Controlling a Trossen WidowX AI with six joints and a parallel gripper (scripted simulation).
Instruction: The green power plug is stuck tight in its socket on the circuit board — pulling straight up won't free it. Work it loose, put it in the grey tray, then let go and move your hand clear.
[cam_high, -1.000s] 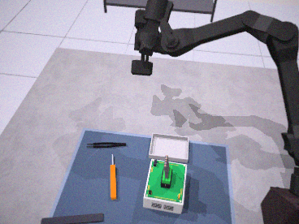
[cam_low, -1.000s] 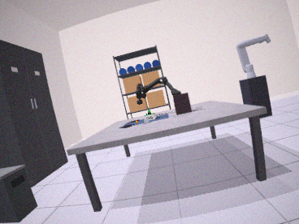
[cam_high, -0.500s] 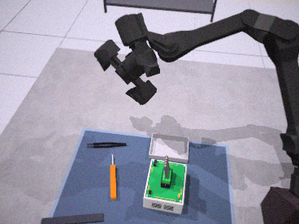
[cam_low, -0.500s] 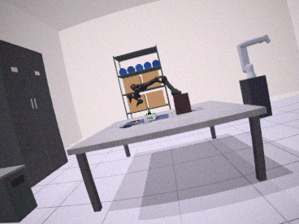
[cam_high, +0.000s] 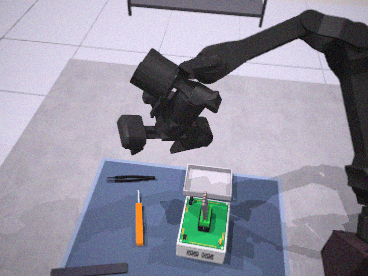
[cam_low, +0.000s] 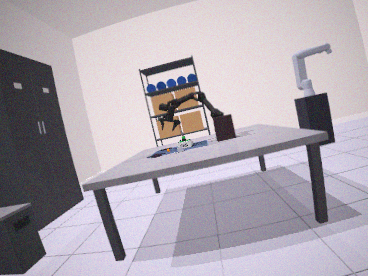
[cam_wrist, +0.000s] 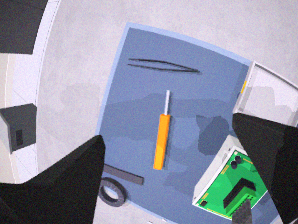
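The green power plug is 120 mm behind my gripper tip, 80 mm to the left of it and 80 mm below it. From my gripper tip the other things lie so: blue mat 160 mm below, 80 mm to the left, 80 mm behind; dark bar 200 mm to the left, 160 mm below, 100 mm ahead.
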